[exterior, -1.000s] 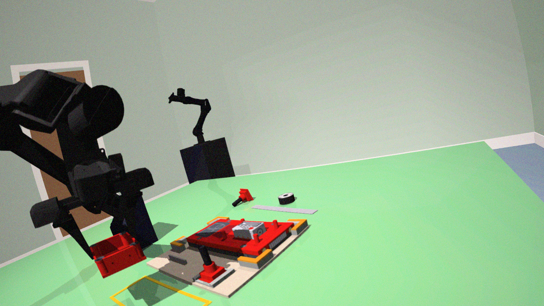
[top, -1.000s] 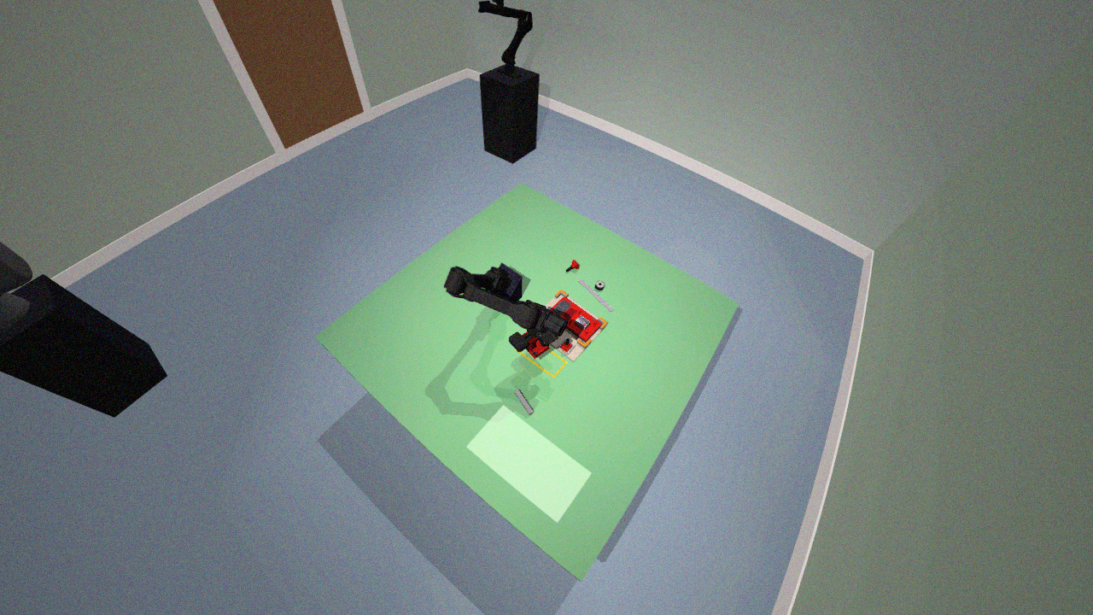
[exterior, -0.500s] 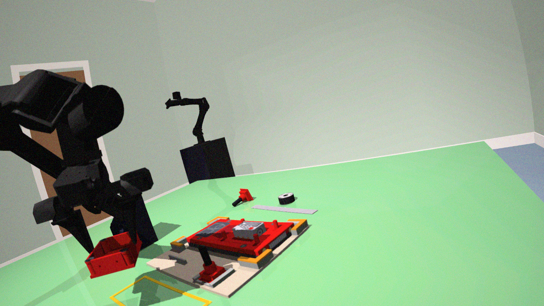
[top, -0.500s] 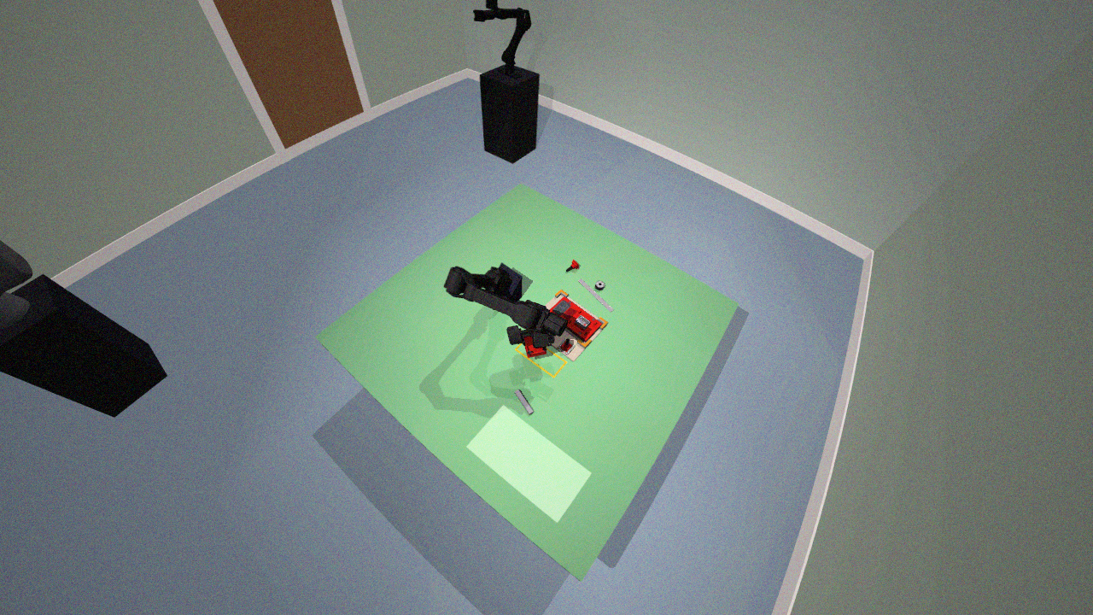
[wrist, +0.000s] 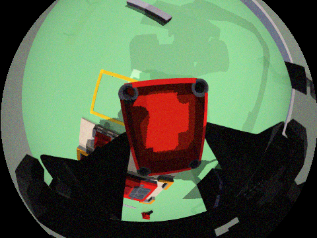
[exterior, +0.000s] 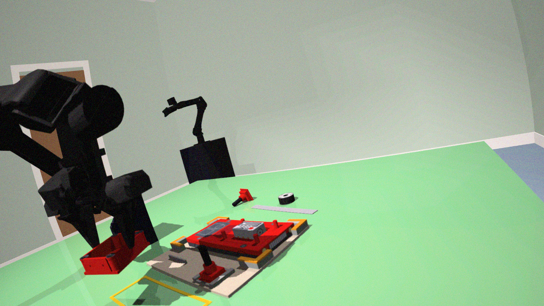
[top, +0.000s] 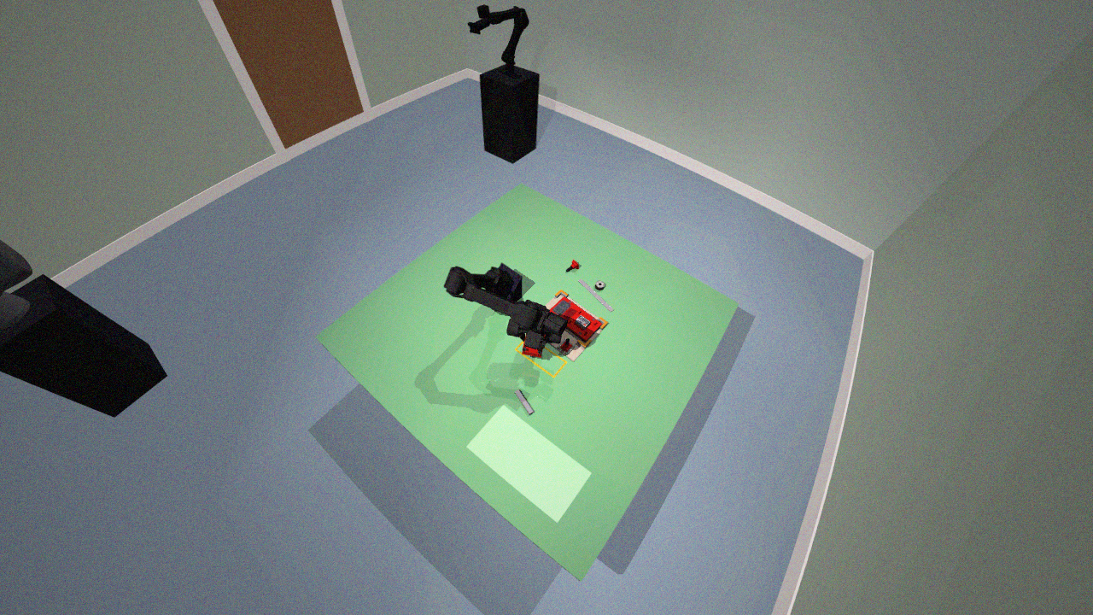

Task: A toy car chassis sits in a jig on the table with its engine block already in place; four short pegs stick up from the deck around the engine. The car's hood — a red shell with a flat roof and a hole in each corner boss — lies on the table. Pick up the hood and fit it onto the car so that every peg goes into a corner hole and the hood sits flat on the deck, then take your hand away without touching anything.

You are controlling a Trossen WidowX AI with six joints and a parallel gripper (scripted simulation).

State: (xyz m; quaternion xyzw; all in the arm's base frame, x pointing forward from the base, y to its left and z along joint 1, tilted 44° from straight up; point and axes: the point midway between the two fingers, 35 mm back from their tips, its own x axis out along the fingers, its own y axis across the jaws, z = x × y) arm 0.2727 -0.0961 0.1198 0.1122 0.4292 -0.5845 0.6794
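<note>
My gripper tip is now 1 cm above the red hood. Also, from my gripper tip: grey engine block: 8 cm ahead, 23 cm to the left, 7 cm below; then grey bar: 9 cm ahead, 17 cm to the right, 9 cm below; then jig: 3 cm ahead, 21 cm to the left, 8 cm below.
</note>
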